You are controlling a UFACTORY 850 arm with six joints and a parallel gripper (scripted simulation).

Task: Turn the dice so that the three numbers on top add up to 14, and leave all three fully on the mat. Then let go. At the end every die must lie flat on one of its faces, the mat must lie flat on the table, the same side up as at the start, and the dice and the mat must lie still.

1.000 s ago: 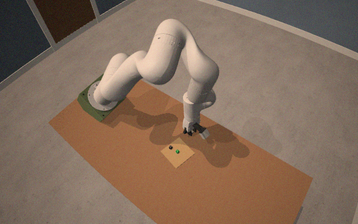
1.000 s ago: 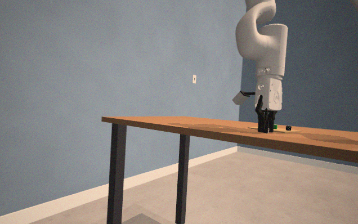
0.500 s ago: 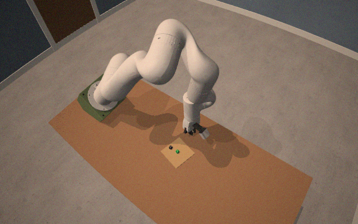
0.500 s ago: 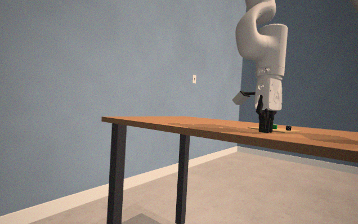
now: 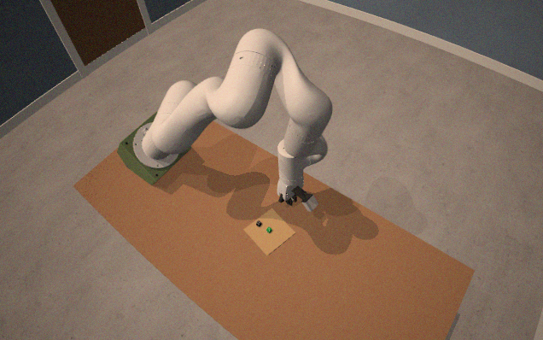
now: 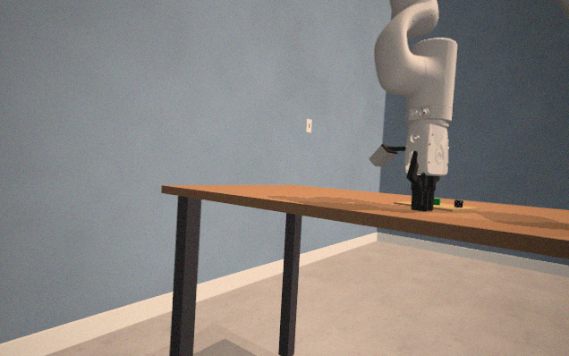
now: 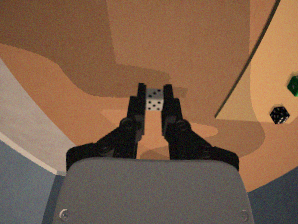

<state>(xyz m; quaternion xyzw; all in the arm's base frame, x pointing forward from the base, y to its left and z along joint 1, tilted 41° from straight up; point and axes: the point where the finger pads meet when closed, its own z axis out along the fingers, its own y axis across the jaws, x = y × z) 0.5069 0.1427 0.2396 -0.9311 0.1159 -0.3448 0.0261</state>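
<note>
Right now the green die is 150 mm to the right of my hand and 10 mm below it. Round my hand: white die 10 mm below; then black die 150 mm to the right, 50 mm behind, 10 mm below; then mat 150 mm to the right, 20 mm below.
</note>
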